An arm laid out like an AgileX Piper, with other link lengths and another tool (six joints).
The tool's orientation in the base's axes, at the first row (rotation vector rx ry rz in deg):
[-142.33 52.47 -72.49]
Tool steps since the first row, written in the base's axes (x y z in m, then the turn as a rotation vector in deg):
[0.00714 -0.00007 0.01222 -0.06 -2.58 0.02]
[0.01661 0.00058 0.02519 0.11 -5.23 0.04]
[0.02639 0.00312 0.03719 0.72 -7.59 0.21]
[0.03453 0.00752 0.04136 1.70 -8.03 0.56]
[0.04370 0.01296 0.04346 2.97 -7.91 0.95]
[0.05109 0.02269 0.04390 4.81 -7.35 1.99]
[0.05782 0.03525 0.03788 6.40 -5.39 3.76]
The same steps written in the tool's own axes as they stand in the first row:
[0.01122 -0.00843 -0.00184 1.56 2.04 0.18]
[0.02352 -0.01876 -0.00238 3.27 4.04 0.54]
[0.03416 -0.03029 -0.00225 5.10 5.56 1.14]
[0.03779 -0.03911 0.00120 6.03 5.33 1.73]
[0.03988 -0.04829 0.00663 6.77 4.51 2.48]
[0.03746 -0.05934 0.01128 7.92 2.81 3.24]
[0.02878 -0.06948 0.01909 8.58 -0.20 3.23]

